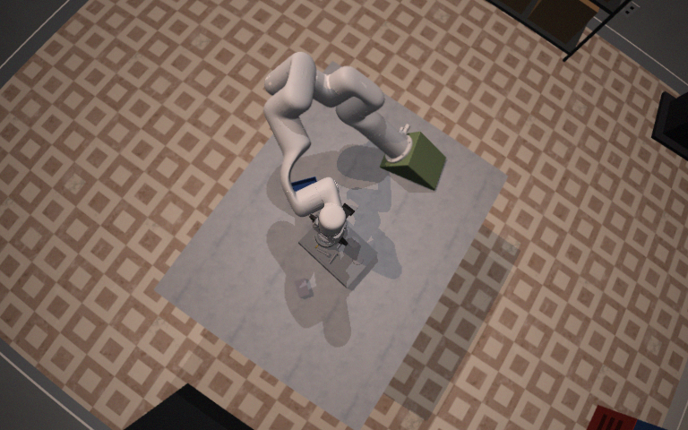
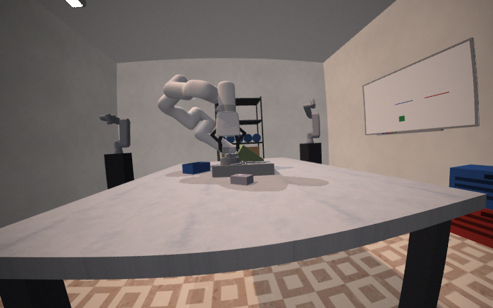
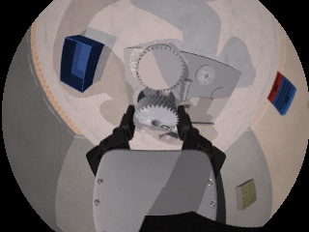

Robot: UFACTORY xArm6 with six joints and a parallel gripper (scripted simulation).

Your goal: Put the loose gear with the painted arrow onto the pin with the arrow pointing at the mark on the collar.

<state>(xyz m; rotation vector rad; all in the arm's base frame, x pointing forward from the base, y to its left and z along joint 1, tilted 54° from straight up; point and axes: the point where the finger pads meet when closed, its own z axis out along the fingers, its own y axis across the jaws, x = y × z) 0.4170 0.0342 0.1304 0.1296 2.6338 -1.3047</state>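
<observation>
My gripper is now 10 mm above the toothed gear. From my hand the other things lie so: blue box: 110 mm behind, 160 mm to the right, 100 mm below; then small grey block: 200 mm ahead, 10 mm to the left, 100 mm below.
</observation>
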